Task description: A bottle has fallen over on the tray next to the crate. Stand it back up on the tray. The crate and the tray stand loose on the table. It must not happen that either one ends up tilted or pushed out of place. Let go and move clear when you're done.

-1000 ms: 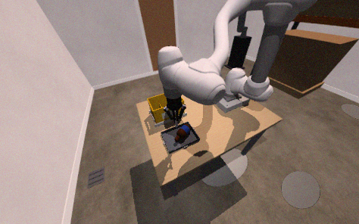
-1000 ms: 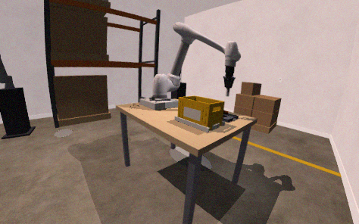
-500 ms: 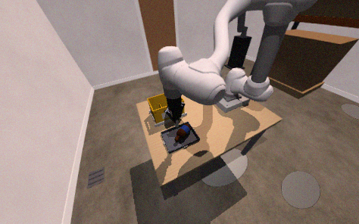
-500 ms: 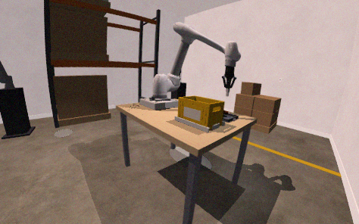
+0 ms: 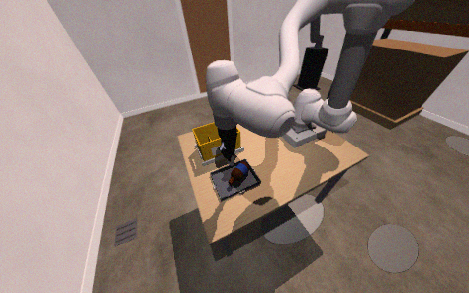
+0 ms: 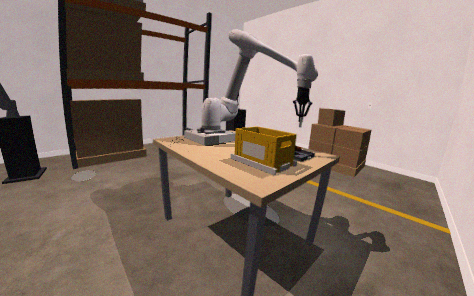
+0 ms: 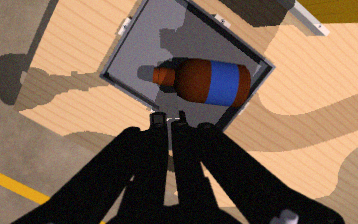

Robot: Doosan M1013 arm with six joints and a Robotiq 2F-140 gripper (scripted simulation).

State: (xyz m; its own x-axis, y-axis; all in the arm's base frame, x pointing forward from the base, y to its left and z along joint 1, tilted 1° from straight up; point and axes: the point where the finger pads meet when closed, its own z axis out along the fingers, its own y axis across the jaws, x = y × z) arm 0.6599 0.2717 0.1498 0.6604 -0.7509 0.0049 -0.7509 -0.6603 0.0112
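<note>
The brown bottle is 4 cm behind my hand, 3 cm to the right of it and 18 cm below it. Also, from my hand: yellow crate 32 cm to the right, 13 cm below; dark grey tray 2 cm behind, 3 cm to the right, 21 cm below.
</note>
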